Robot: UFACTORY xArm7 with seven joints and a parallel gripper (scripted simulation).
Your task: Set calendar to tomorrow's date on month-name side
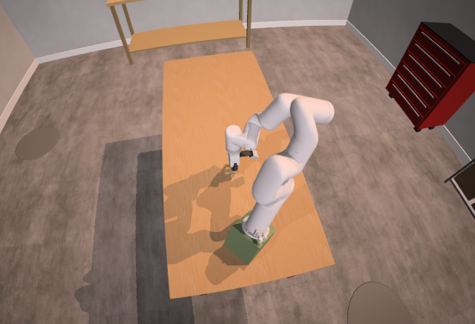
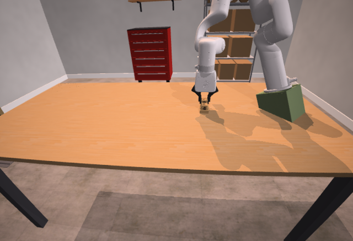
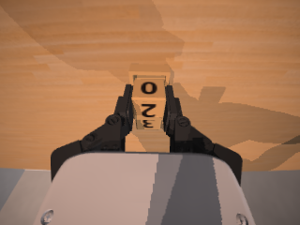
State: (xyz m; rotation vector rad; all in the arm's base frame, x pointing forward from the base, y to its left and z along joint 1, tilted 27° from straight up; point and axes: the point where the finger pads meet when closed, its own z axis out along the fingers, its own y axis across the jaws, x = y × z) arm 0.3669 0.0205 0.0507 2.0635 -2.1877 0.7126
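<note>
Right now my hand is 20 mm to the right of the wooden tray and 40 mm above it. Also, from my hand: digit cube 40 mm to the left, 20 mm below.
</note>
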